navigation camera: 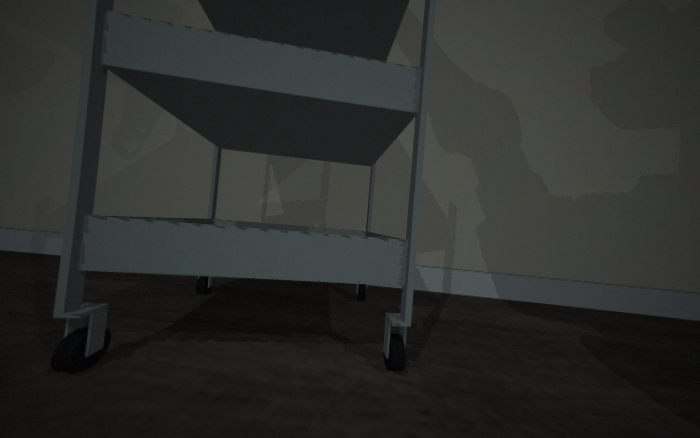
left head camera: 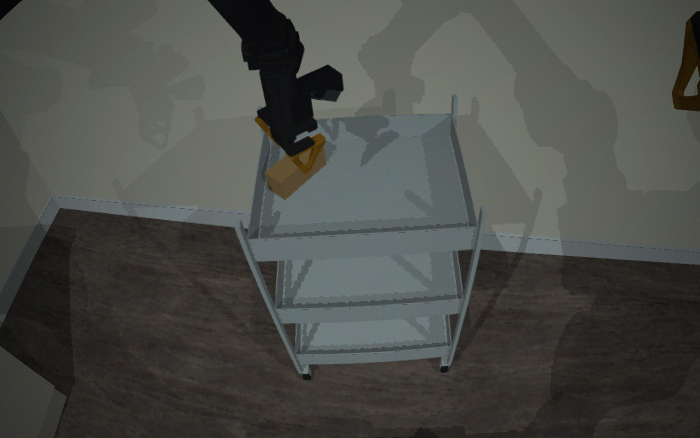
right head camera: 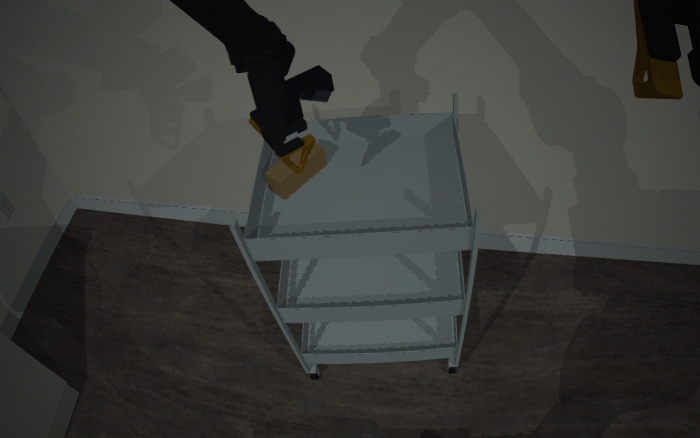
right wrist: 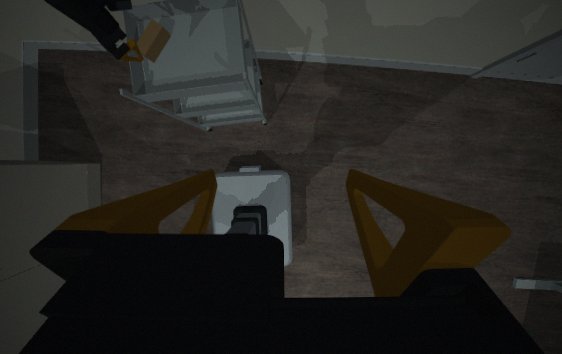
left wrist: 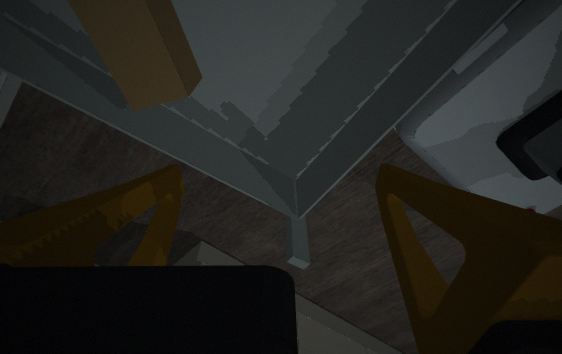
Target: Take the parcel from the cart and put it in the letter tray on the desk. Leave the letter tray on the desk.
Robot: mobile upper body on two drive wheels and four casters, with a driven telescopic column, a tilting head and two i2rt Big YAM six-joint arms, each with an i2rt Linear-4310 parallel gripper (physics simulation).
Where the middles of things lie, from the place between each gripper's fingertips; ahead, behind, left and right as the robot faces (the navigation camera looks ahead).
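Brown parcel (right head camera: 283, 181): my right hand 50 cm to the right of it, 51 cm short of it, 60 cm above it.
Brown parcel: my left hand 4 cm to the right of it, 12 cm short of it, 15 cm above it.
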